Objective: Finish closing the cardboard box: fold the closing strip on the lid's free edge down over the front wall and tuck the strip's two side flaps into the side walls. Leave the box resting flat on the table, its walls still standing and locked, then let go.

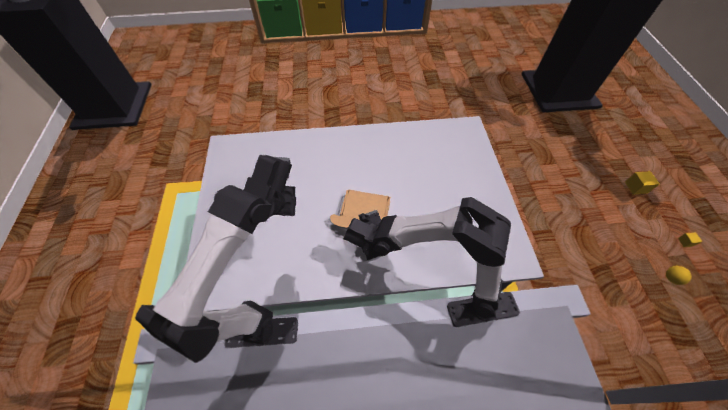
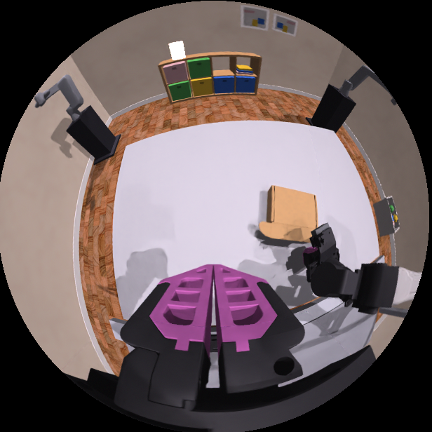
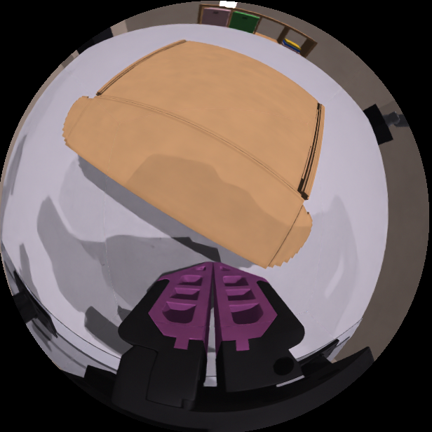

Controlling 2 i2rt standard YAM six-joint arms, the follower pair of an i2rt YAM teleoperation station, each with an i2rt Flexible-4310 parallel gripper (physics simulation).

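The cardboard box point(image 1: 365, 204) point(image 2: 294, 206) point(image 3: 210, 95) rests on the table with its lid down. The closing strip point(image 2: 287, 231) point(image 3: 185, 165) sticks out from the lid's free edge toward the robot. The strip's side flaps, the left flap point(image 3: 77, 120) and the right flap point(image 3: 294, 235), stick out past the box sides. My right gripper point(image 3: 212, 267) point(image 2: 305, 250) is shut and empty, just in front of the strip's outer edge, nearer its right end. My left gripper point(image 2: 213, 269) is shut and empty, high over the table and left of the box. The front wall is hidden under the strip.
The white table point(image 1: 417, 152) point(image 2: 200, 165) bears the box. The right arm point(image 1: 427, 226) reaches across from the right, close to the box. The left arm point(image 1: 211, 264) stands at the left. Beyond the table are a shelf of coloured bins point(image 2: 210, 56) and two black pedestals point(image 2: 92, 132) point(image 2: 332, 107).
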